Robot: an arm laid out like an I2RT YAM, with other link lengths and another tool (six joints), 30 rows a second.
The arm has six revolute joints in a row. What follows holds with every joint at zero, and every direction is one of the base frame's.
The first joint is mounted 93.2 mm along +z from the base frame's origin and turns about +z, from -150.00 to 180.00 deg.
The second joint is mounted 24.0 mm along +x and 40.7 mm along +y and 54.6 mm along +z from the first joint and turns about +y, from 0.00 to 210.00 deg.
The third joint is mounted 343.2 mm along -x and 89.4 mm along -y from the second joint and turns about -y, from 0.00 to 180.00 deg.
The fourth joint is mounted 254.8 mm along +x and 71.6 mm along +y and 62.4 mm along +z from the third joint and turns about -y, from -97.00 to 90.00 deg.
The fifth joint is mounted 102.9 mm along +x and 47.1 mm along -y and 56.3 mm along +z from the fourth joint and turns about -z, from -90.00 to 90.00 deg.
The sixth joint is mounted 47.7 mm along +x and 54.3 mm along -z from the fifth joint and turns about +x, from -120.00 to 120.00 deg.
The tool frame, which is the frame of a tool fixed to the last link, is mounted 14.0 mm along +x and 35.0 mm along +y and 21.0 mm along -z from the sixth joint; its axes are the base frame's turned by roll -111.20, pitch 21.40 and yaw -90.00 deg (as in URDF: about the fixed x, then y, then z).
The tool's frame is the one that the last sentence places.
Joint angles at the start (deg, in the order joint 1, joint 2, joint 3, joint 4, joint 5, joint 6):
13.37, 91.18, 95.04, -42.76, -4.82, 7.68
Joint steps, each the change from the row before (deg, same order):
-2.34, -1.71, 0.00, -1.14, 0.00, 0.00
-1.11, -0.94, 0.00, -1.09, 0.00, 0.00
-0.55, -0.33, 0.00, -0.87, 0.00, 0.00
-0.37, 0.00, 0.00, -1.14, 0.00, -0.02
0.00, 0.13, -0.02, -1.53, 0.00, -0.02
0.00, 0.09, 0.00, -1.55, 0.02, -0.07
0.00, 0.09, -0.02, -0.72, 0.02, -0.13
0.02, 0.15, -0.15, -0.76, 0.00, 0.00
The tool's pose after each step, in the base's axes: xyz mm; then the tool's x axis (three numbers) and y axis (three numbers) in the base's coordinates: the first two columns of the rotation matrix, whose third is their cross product. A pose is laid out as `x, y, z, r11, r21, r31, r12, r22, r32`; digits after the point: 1 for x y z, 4 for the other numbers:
375.4, 91.9, 466.7, -0.0727, -0.9014, -0.4268, -0.8833, 0.2569, -0.3921
369.9, 83.3, 470.4, -0.0913, -0.9000, -0.4262, -0.8792, 0.2738, -0.3899
367.1, 79.2, 470.6, -0.1038, -0.8998, -0.4238, -0.8801, 0.2816, -0.3822
365.4, 76.4, 468.3, -0.1177, -0.9005, -0.4186, -0.8857, 0.2858, -0.3659
363.0, 76.1, 464.4, -0.1295, -0.9026, -0.4106, -0.8960, 0.2839, -0.3415
360.3, 75.6, 460.9, -0.1403, -0.9049, -0.4018, -0.9054, 0.2816, -0.3179
359.2, 75.4, 458.8, -0.1447, -0.9067, -0.3962, -0.9100, 0.2791, -0.3065
358.3, 75.3, 455.6, -0.1515, -0.9079, -0.3908, -0.9156, 0.2779, -0.2906

